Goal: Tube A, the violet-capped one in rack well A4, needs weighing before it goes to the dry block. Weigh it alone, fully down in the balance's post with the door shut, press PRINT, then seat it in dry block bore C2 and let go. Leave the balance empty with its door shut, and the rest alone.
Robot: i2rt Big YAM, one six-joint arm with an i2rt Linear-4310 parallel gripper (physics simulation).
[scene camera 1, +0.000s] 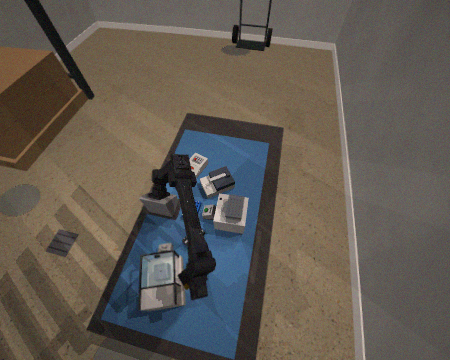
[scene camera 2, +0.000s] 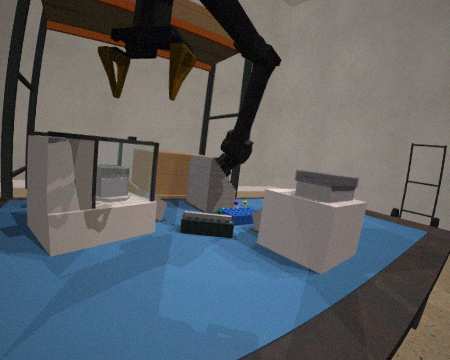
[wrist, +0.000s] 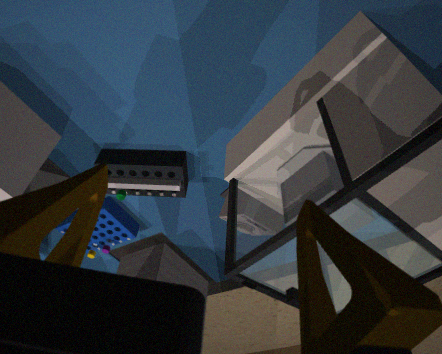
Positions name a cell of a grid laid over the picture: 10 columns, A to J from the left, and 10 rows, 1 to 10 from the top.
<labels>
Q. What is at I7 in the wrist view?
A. A balance door.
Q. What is my gripper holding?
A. Nothing.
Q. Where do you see a white box with grey lid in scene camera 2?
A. At H7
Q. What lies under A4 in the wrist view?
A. A white box with grey lid.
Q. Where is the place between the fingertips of my gripper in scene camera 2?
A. D3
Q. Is my gripper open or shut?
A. Open.
</labels>
